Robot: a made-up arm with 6 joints.
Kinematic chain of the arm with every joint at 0, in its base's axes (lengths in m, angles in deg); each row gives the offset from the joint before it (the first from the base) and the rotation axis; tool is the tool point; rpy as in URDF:
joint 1: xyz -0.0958 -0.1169 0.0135 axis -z
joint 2: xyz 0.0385 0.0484 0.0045 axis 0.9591 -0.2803 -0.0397
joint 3: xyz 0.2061 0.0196 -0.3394 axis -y
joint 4: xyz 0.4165 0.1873 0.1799 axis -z
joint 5: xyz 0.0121 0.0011 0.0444 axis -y
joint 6: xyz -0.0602 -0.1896 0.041 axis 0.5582 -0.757 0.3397
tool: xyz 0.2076 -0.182 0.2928 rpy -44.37 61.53 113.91
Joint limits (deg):
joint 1: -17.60..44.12
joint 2: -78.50..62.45
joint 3: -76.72..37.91
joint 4: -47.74..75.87
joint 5: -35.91..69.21
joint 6: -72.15..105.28
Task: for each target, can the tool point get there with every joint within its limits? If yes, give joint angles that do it. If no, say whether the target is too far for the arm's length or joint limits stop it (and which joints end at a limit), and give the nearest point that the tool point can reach.
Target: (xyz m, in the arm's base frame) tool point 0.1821 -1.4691 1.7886
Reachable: no: too far | nearest point 0.2053 -0.8563 0.5927 | short by 1.344 m
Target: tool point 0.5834 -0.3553 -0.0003
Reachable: yes | joints 7.44 -66.13 -34.08 54.43 -20.07 22.44
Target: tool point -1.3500 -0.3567 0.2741
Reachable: no: joint limits stop it (at a limit: joint 1, joint 2, joint 3) | nearest point -0.2792 -0.4856 0.1060 | short by 1.092 m
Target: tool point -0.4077 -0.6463 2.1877
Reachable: no: too far | nearest point 0.0727 -0.6562 0.6515 | short by 1.610 m
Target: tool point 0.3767 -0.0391 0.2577
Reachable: yes | joints -5.28 -35.19 16.15 42.71 13.74 -46.06
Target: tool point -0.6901 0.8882 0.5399
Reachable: no: joint limits stop it (at a limit: joint 1, joint 3, joint 4, joint 5) | nearest point -0.2676 0.2404 0.1830 | short by 0.852 m
